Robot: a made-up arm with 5 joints.
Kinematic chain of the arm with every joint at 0, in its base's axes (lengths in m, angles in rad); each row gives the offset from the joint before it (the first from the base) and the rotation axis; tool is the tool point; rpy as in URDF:
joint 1: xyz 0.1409 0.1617 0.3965 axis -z
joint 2: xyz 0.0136 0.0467 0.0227 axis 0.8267 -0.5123 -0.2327
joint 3: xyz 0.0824 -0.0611 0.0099 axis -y
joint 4: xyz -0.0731 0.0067 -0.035 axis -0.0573 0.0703 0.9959
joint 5: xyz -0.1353 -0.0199 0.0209 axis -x
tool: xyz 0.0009 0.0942 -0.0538 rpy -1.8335 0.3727 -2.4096
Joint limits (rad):
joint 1: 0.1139..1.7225
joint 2: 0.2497..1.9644
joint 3: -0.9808..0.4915
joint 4: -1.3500..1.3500
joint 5: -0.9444..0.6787
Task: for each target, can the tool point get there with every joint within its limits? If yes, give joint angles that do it. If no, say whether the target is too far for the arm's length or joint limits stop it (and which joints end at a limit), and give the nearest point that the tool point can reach.
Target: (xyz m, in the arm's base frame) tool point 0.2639 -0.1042 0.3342
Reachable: no: joint limits stop it (at a limit: joint 1, joint 2, joint 3, joint 5) | nearest point 0.2677 -0.0437 0.3141 | short by 0.064 m
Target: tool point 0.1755 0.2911 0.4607
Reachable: yes | joints 0.8809 1.0202 -0.1300 -0.3379 -0.6416
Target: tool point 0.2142 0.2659 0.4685
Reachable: yes | joints 1.3644 1.4184 -0.4128 -0.3797 -0.3252
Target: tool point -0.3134 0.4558 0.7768
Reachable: no: too far | nearest point -0.0028 0.2331 0.5379 | short by 0.451 m
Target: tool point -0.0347 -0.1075 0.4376
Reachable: no: joint limits stop it (at a limit: joint 3, joint 4, joint 5) | nearest point 0.0343 -0.0017 0.4312 | short by 0.127 m
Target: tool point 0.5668 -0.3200 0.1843
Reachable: no: too far | nearest point 0.3026 -0.0212 0.3215 | short by 0.422 m
